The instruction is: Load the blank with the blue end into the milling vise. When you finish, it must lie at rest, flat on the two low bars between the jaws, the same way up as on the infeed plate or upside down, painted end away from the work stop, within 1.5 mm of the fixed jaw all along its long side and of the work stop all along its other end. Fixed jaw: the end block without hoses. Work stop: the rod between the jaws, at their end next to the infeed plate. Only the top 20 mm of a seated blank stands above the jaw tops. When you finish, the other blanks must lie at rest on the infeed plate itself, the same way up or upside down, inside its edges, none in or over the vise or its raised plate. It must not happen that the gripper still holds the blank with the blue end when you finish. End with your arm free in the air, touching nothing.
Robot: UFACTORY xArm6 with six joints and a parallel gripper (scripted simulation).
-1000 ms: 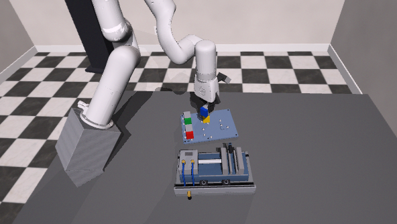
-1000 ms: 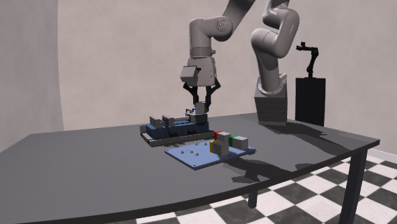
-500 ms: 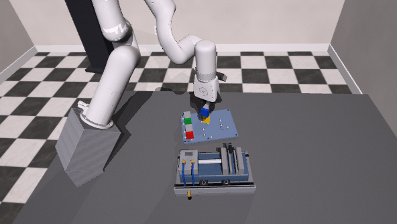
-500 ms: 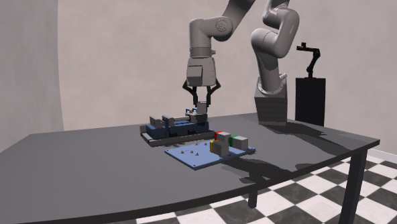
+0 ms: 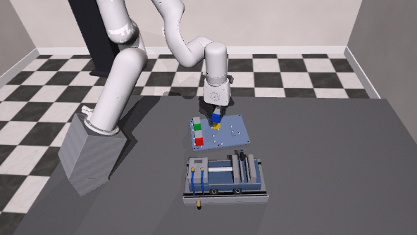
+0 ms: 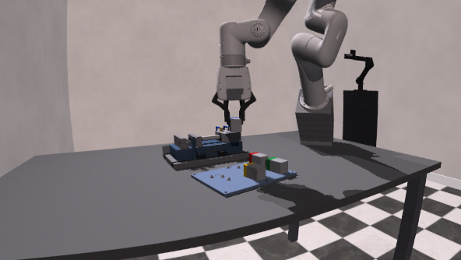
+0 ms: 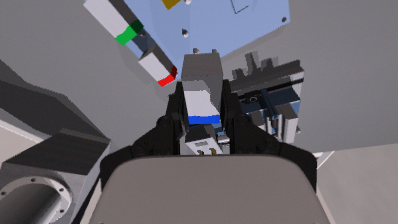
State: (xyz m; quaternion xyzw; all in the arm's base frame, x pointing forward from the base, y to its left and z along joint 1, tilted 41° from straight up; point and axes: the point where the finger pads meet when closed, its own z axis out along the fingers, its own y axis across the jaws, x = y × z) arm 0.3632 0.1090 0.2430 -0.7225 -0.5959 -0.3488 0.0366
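My hand is 180 mm to the left of the fixed jaw, 170 mm short of it and 100 mm above it. From my hand the other things lie so: blue-ended blank 20 mm below; then yellow-ended blank 150 mm below, 80 mm to the left, 40 mm behind; then red-ended blank 150 mm below, 80 mm behind, 40 mm to the right.
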